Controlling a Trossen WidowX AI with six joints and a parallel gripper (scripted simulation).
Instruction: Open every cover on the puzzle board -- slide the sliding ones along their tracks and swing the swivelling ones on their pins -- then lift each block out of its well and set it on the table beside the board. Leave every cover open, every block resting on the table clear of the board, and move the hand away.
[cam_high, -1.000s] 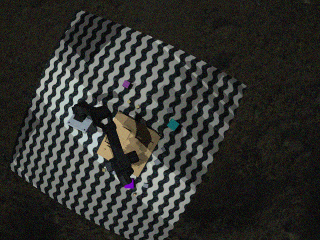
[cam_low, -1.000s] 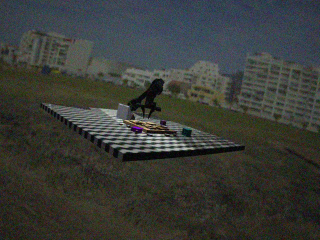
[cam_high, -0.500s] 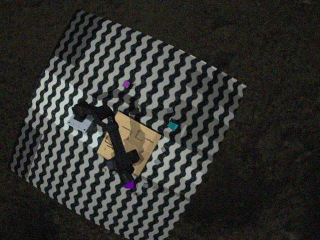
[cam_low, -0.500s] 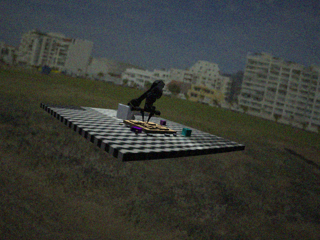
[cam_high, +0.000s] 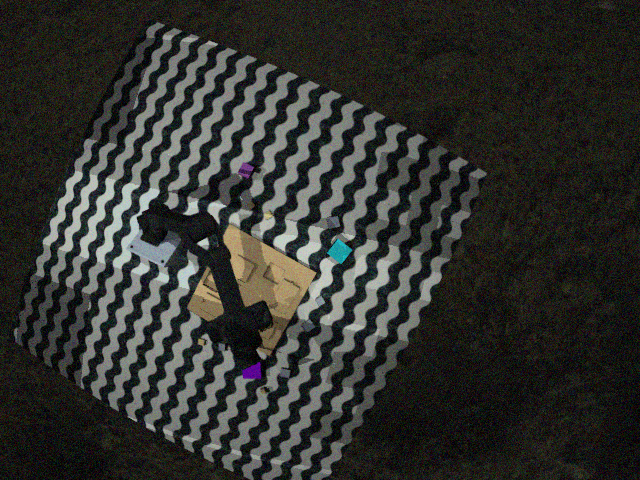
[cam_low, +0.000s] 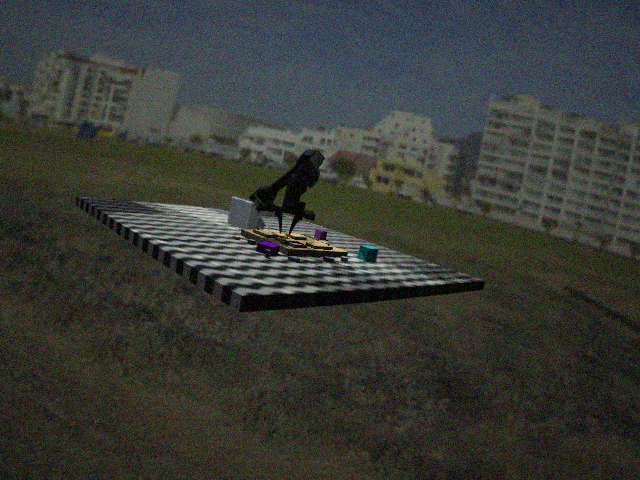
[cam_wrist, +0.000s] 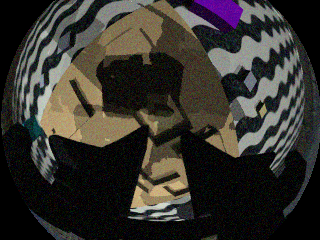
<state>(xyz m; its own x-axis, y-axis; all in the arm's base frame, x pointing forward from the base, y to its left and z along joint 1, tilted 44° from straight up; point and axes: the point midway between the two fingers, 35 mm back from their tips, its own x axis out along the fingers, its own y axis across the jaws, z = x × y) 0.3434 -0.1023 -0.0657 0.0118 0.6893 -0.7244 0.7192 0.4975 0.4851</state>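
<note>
My gripper tip is now 60 mm to the right of the tan puzzle board, 30 mm above it and 10 mm past it. Also, from my gripper tip: grey bit 350 mm to the left, 150 mm ahead, 40 mm below; then teal block 280 mm to the left, 190 mm ahead, 20 mm below; then purple block 160 mm to the right, 80 mm ahead, 30 mm below.
</note>
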